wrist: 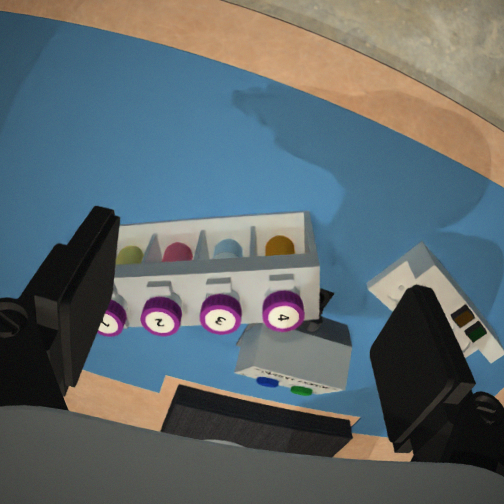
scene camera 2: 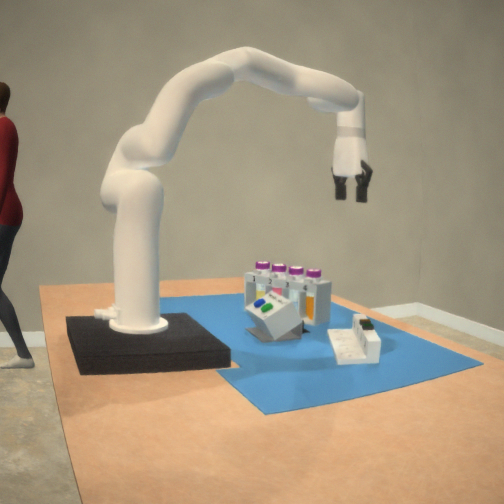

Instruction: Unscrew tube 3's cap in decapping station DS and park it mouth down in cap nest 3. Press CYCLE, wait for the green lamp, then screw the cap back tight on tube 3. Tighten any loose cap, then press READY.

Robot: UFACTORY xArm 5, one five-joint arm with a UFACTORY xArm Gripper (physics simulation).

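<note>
The white decapping station stands on the blue mat and holds several tubes with purple caps numbered 1 to 4. Tube 3's cap sits on its tube with pale blue liquid below. A slanted button box with a blue button and a green button stands in front of the station. The white cap nest tray lies to the right, with two dark lamps. My gripper is open and empty, high above the station.
The arm's black base plate sits on the tan table left of the mat. A person in a red top stands at the left edge, off the table. The table's far edge and the floor show in the wrist view.
</note>
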